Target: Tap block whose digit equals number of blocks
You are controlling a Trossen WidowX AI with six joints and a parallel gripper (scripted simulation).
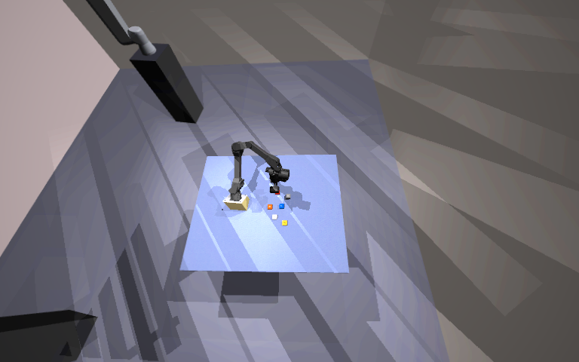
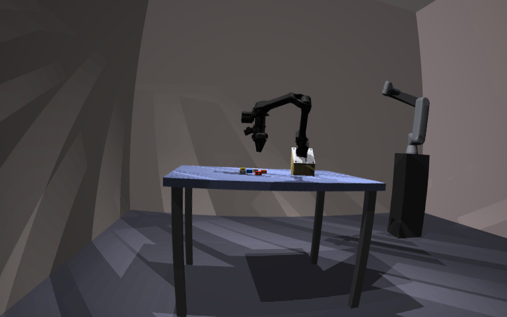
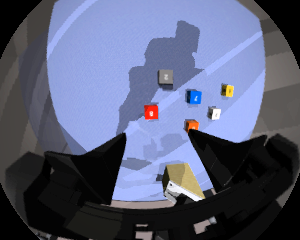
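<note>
Right now my gripper tip is 23 cm to the left of the yellow block, 11 cm above it and 9 cm short of it. Also, from my gripper tip: orange-yellow block 13 cm to the right, 11 cm below, 3 cm behind; red block 11 cm below; blue block 11 cm to the right, 11 cm below, 5 cm ahead.
</note>
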